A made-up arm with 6 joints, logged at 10 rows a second.
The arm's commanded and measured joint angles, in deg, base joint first. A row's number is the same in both.
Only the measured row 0 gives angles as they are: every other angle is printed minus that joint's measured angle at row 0.
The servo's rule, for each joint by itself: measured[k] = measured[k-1] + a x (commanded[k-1-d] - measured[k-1]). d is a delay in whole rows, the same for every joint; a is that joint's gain. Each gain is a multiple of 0.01, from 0.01 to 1. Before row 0 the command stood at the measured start. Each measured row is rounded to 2 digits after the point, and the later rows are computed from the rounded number. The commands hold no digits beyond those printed.
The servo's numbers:
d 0
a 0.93 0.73 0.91 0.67 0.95 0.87
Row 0, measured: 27.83, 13.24, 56.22, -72.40, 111.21, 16.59
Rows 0 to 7, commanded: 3.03, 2.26, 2.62, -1.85, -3.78, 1.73; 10.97, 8.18, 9.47, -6.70, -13.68, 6.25; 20.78, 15.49, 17.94, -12.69, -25.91, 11.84; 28.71, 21.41, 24.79, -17.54, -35.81, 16.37; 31.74, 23.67, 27.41, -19.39, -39.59, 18.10; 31.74, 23.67, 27.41, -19.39, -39.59, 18.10; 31.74, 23.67, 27.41, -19.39, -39.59, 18.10; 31.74, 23.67, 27.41, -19.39, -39.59, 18.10
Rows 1 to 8, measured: 2.82, 1.65, 2.38, -1.24, -3.59, 1.51; 10.40, 6.42, 8.83, -4.90, -13.18, 5.63; 20.05, 13.04, 17.12, -10.12, -25.27, 11.03; 28.10, 19.15, 24.10, -15.09, -35.28, 15.68; 31.49, 22.45, 27.11, -17.97, -39.37, 17.79; 31.72, 23.34, 27.38, -18.92, -39.58, 18.06; 31.74, 23.58, 27.41, -19.23, -39.59, 18.09; 31.74, 23.65, 27.41, -19.34, -39.59, 18.10
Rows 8 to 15, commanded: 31.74, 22.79, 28.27, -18.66, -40.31, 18.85; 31.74, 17.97, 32.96, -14.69, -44.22, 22.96; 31.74, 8.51, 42.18, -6.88, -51.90, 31.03; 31.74, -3.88, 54.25, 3.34, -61.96, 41.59; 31.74, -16.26, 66.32, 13.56, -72.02, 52.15; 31.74, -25.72, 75.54, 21.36, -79.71, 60.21; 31.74, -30.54, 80.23, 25.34, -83.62, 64.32; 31.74, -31.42, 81.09, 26.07, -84.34, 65.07
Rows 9 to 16, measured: 31.74, 23.02, 28.19, -18.88, -40.27, 18.75; 31.74, 19.33, 32.53, -16.07, -44.02, 22.41; 31.74, 11.43, 41.31, -9.91, -51.51, 29.91; 31.74, 0.25, 53.09, -1.03, -61.44, 40.07; 31.74, -11.80, 65.13, 8.75, -71.49, 50.58; 31.74, -21.96, 74.60, 17.20, -79.30, 58.96; 31.74, -28.22, 79.72, 22.65, -83.40, 63.62; 31.74, -30.56, 80.97, 24.94, -84.29, 64.88
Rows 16 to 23, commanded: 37.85, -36.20, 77.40, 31.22, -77.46, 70.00; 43.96, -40.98, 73.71, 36.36, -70.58, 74.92; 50.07, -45.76, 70.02, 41.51, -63.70, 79.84; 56.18, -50.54, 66.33, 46.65, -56.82, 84.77; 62.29, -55.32, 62.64, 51.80, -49.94, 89.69; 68.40, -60.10, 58.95, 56.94, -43.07, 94.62; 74.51, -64.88, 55.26, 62.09, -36.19, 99.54; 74.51, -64.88, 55.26, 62.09, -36.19, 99.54
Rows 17 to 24, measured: 37.42, -34.68, 77.72, 29.15, -77.80, 69.33; 43.50, -39.28, 74.07, 33.98, -70.94, 74.19; 49.61, -44.01, 70.38, 39.03, -64.06, 79.11; 55.72, -48.78, 66.69, 44.14, -57.18, 84.03; 61.83, -53.55, 63.00, 49.27, -50.30, 88.95; 67.94, -58.33, 59.31, 54.41, -43.43, 93.88; 74.05, -63.11, 55.62, 59.56, -36.55, 98.80; 74.48, -64.40, 55.29, 61.26, -36.21, 99.44
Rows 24 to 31, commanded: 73.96, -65.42, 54.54, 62.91, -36.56, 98.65; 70.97, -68.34, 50.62, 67.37, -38.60, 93.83; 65.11, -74.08, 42.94, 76.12, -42.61, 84.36; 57.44, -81.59, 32.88, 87.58, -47.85, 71.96; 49.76, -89.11, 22.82, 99.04, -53.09, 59.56; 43.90, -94.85, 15.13, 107.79, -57.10, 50.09; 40.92, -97.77, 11.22, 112.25, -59.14, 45.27; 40.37, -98.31, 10.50, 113.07, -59.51, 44.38
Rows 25 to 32, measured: 74.00, -65.14, 54.61, 62.37, -36.54, 98.75; 71.18, -67.48, 50.98, 65.72, -38.50, 94.47; 65.53, -72.30, 43.66, 72.69, -42.40, 85.67; 58.01, -79.08, 33.85, 82.67, -47.58, 73.74; 50.34, -86.40, 23.81, 93.64, -52.81, 61.40; 44.35, -92.57, 15.91, 103.12, -56.89, 51.56; 41.16, -96.37, 11.64, 109.24, -59.03, 46.09; 40.43, -97.79, 10.60, 111.81, -59.49, 44.60
